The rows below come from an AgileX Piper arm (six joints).
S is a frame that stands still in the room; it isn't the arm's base.
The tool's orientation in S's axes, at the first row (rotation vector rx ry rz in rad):
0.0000 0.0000 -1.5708
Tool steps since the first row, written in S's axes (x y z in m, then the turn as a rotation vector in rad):
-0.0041 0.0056 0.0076 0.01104 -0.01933 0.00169
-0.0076 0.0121 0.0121 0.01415 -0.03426 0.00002
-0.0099 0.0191 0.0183 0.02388 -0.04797 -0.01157
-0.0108 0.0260 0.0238 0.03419 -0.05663 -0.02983
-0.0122 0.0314 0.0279 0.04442 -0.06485 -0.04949
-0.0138 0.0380 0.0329 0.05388 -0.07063 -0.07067
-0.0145 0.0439 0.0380 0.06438 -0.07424 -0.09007
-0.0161 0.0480 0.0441 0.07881 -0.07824 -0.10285
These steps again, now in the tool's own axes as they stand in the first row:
-0.0056 -0.0041 0.0076 0.01933 0.01104 0.00169
-0.0121 -0.0076 0.0121 0.03426 0.01415 0.00002
-0.0191 -0.0099 0.0183 0.04797 0.02388 -0.01157
-0.0260 -0.0108 0.0238 0.05663 0.03419 -0.02983
-0.0314 -0.0122 0.0279 0.06485 0.04442 -0.04949
-0.0380 -0.0138 0.0329 0.07063 0.05388 -0.07067
-0.0439 -0.0145 0.0380 0.07424 0.06438 -0.09007
-0.0480 -0.0161 0.0441 0.07824 0.07881 -0.10285

